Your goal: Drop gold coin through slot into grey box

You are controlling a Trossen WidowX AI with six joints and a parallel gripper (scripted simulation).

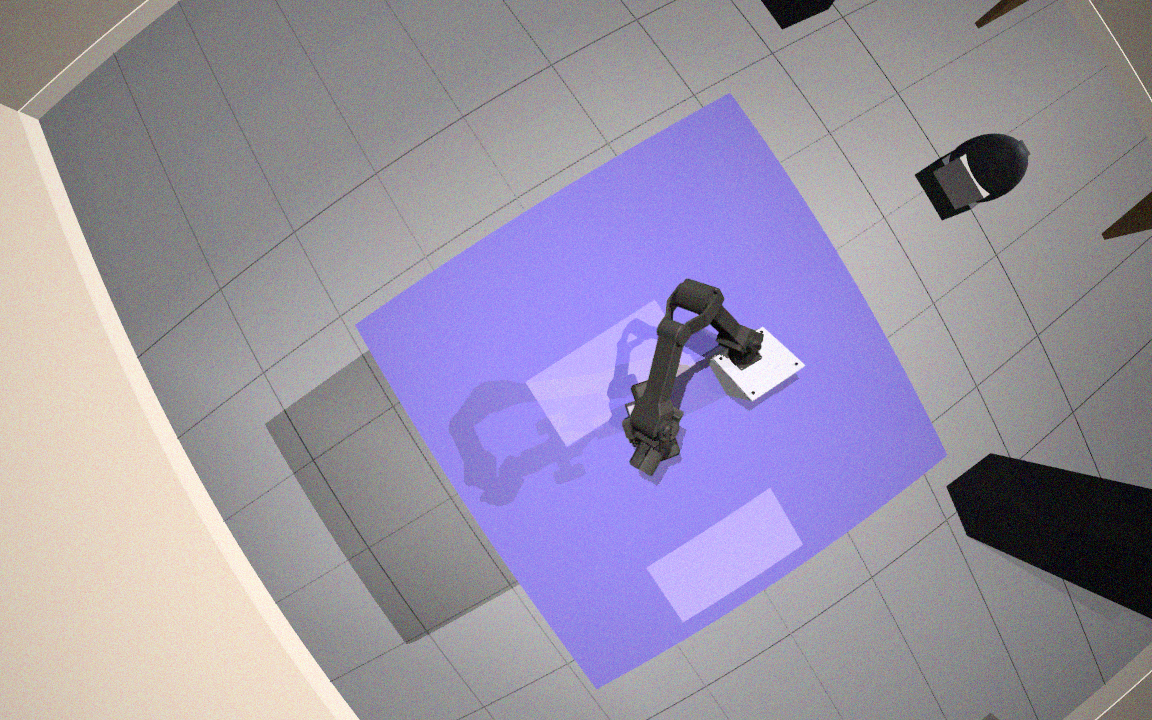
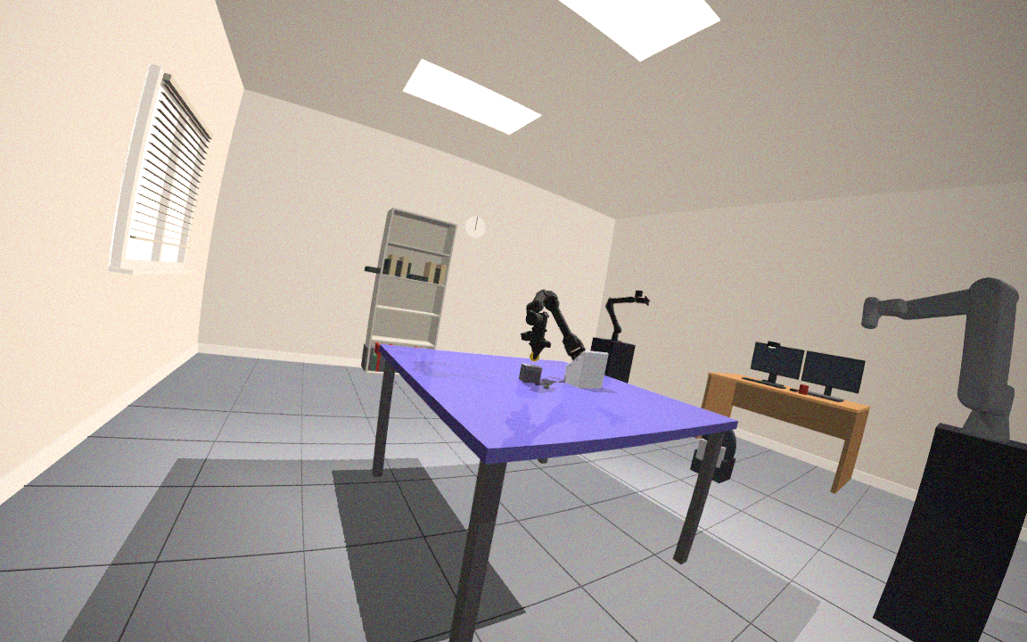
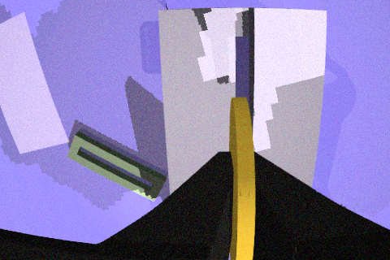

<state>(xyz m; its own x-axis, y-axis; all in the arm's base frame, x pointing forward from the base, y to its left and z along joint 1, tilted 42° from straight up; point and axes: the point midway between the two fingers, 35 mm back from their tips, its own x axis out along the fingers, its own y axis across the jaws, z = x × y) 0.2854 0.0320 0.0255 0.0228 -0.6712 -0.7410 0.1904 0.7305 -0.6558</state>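
The gold coin lies 1 cm above my gripper tip.
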